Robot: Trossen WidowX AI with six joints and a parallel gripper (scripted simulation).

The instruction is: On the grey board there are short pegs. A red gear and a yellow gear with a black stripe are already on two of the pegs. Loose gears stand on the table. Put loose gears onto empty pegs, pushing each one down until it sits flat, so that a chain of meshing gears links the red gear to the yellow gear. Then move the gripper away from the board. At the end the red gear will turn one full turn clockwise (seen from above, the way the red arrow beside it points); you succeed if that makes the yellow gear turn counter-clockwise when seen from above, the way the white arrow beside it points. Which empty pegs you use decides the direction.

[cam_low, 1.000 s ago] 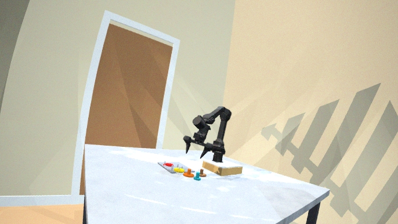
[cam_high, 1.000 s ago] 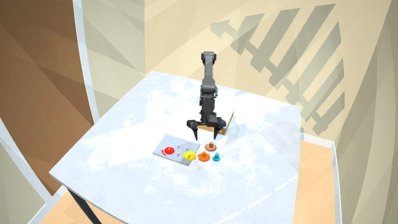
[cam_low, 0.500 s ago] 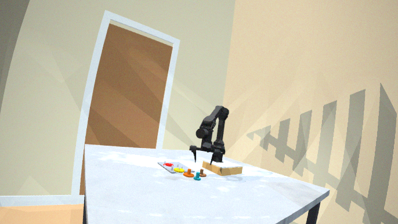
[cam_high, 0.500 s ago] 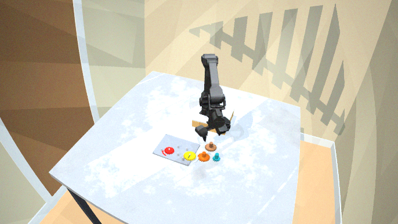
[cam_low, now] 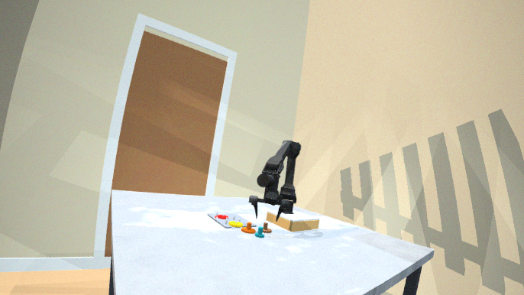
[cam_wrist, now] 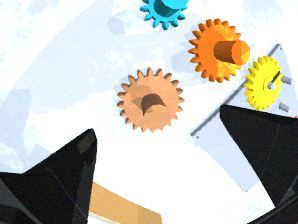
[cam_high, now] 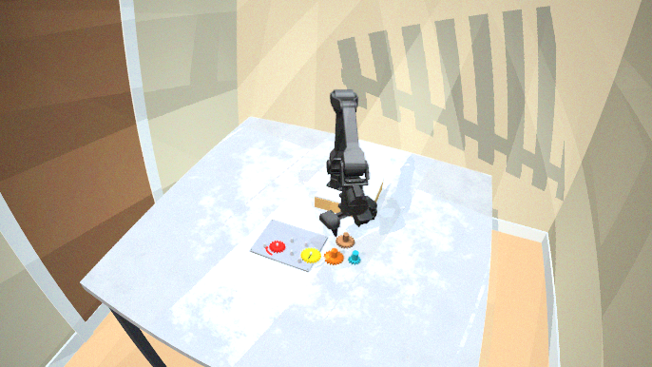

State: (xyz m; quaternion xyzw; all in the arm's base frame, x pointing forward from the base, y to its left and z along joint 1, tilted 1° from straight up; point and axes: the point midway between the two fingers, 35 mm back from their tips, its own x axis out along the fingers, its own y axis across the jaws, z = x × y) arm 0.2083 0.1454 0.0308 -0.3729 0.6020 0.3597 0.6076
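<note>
My gripper tip is now 4 cm above the brown gear. The rest, counted from my gripper tip: yellow gear (12 cm ahead, 6 cm to the right, 4 cm below); small cyan gear (6 cm to the left, 6 cm ahead, 4 cm below); orange gear (8 cm ahead, 4 cm below).
</note>
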